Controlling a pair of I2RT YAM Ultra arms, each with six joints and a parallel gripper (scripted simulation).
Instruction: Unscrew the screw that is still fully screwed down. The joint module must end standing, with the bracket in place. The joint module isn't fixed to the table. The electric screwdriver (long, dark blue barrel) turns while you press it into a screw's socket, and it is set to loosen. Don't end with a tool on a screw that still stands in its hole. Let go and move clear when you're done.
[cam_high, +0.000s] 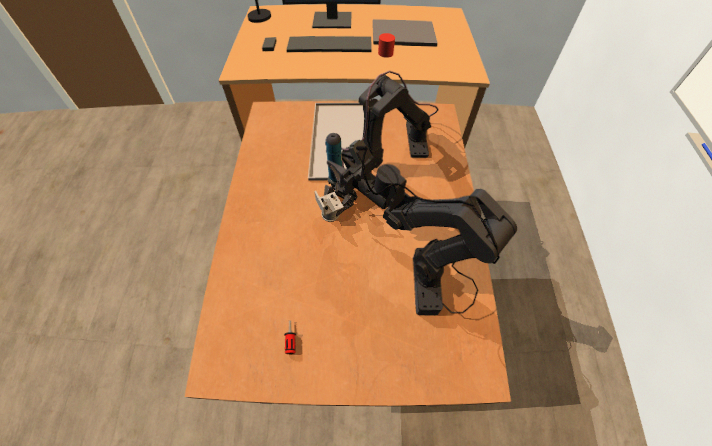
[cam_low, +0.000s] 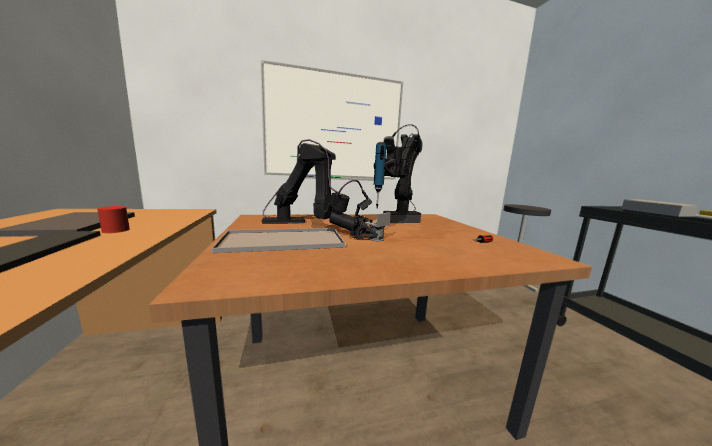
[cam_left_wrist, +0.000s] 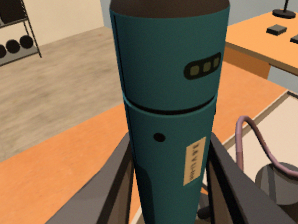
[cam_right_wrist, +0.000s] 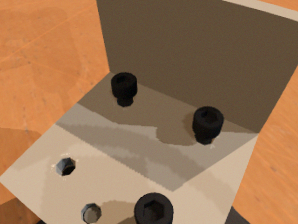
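My right gripper is now 5 cm below the l-shaped bracket. Also, from my right hand: small red screwdriver 8 cm ahead, 43 cm to the left, 1 cm below; grey bit 3 cm behind, 13 cm above; grey tray 36 cm to the right, 2 cm below.
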